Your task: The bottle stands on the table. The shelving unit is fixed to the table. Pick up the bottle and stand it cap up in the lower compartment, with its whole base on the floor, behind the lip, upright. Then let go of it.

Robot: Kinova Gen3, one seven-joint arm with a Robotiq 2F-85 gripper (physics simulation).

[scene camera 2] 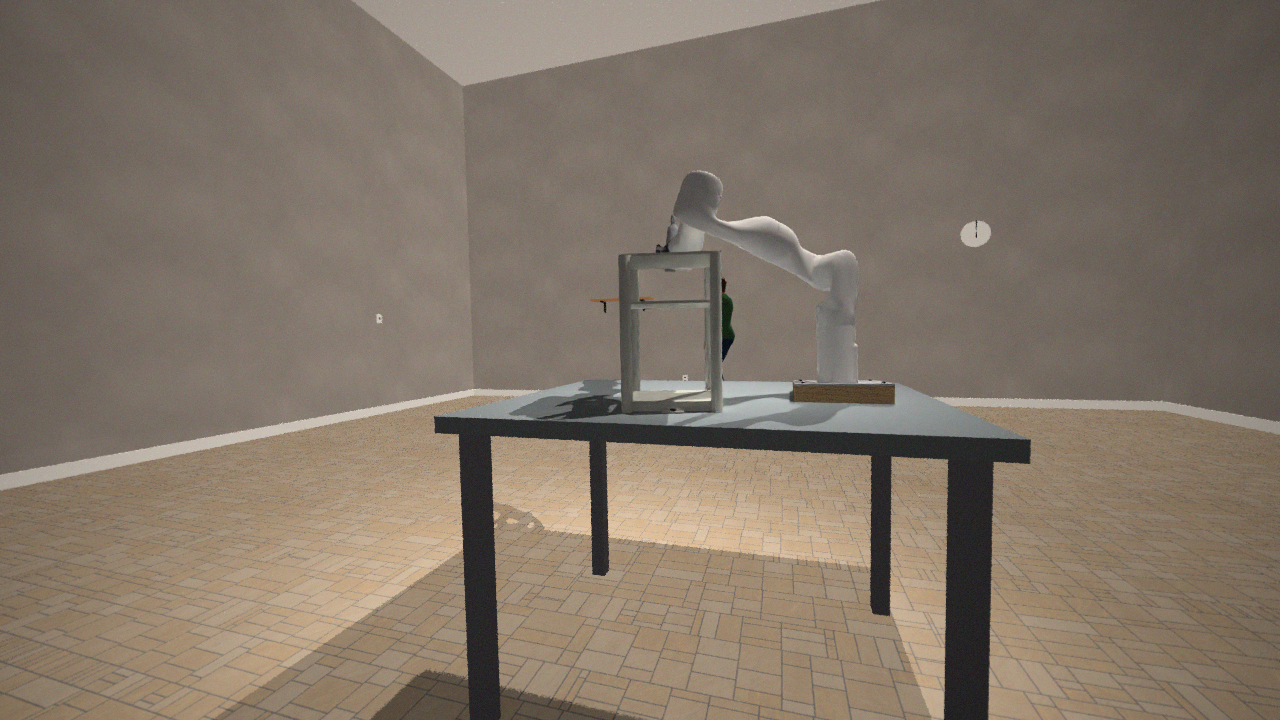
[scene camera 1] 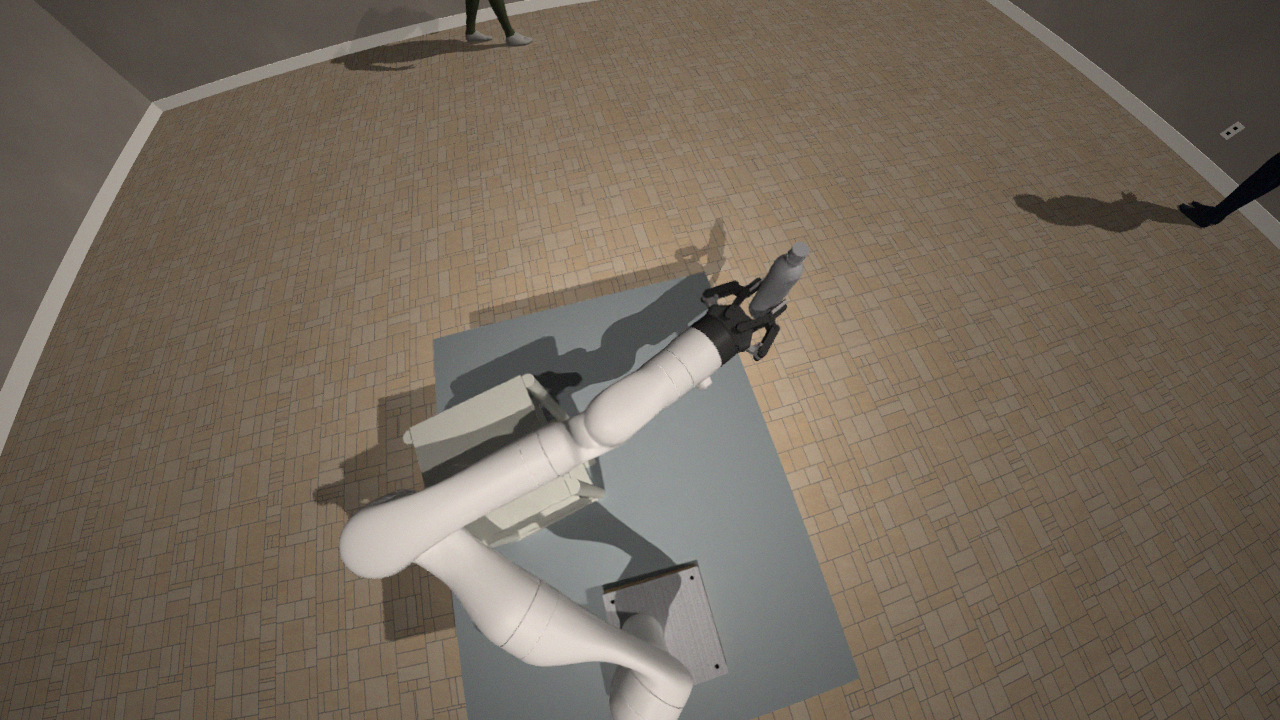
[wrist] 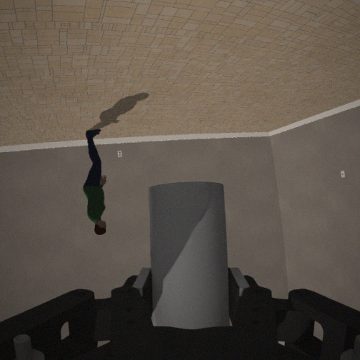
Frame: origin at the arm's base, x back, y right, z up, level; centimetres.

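Seen in the pictures: arm's base, origin of its link: (scene camera 2: 836, 382) (scene camera 1: 641, 636).
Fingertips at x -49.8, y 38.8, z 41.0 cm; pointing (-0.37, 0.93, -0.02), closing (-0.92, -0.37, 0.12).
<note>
Offsets run from my fingertips to a thing's top centre. "spot": to the spot under its first point. Level surfaces: height alone.
The grey bottle {dx +0.9, dy -1.4, dz +13.7 cm} (scene camera 1: 778, 279) (wrist: 190, 240) is held roughly upright in the air, cap up; its flat base end shows in the wrist view. My gripper (scene camera 1: 768, 298) (wrist: 189, 283) is shut on it, high up, and appears past the table's far right corner in scene camera 1. In scene camera 2 the bottle and fingers are mostly hidden behind the top of the unit. The pale shelving unit (scene camera 1: 474, 416) (scene camera 2: 627, 340) stands on the table (scene camera 1: 733, 501) (scene camera 2: 733, 435). The lower compartment, between its floor {dz -43.0 cm} (scene camera 2: 671, 395) and the middle shelf {spot: dx +11.2, dy -58.0, dz -21.0 cm} (scene camera 2: 671, 304), holds no bottle.
The arm (scene camera 1: 501, 470) (scene camera 2: 774, 241) passes above the unit and hides part of it in scene camera 1. The robot's base plate (scene camera 1: 702, 626) (scene camera 2: 843, 393) is fixed to the table at the near end. A person (wrist: 95, 202) stands far off by the wall.
</note>
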